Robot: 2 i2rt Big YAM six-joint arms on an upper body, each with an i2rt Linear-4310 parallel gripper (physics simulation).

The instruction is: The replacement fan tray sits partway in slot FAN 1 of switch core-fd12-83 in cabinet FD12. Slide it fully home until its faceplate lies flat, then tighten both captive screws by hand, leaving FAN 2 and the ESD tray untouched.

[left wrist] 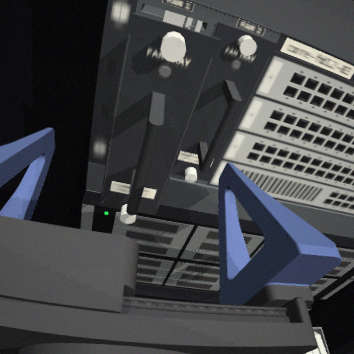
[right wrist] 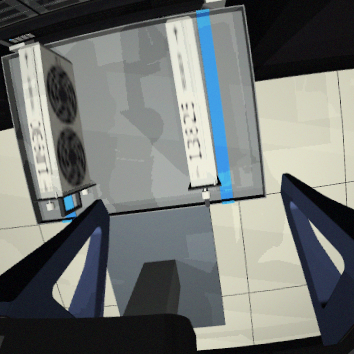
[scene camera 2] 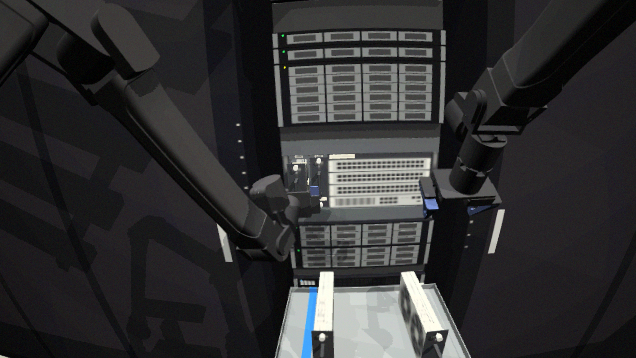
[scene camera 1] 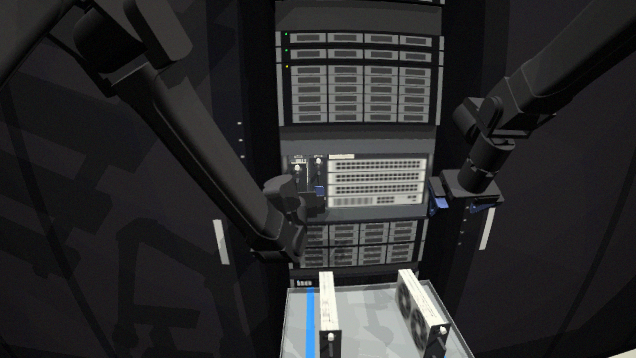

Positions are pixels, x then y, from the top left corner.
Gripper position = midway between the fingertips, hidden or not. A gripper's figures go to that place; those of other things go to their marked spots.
Scene:
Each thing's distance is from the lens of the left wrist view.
my left gripper (left wrist: 141,154): 15 cm
fan tray (left wrist: 241,57): 24 cm

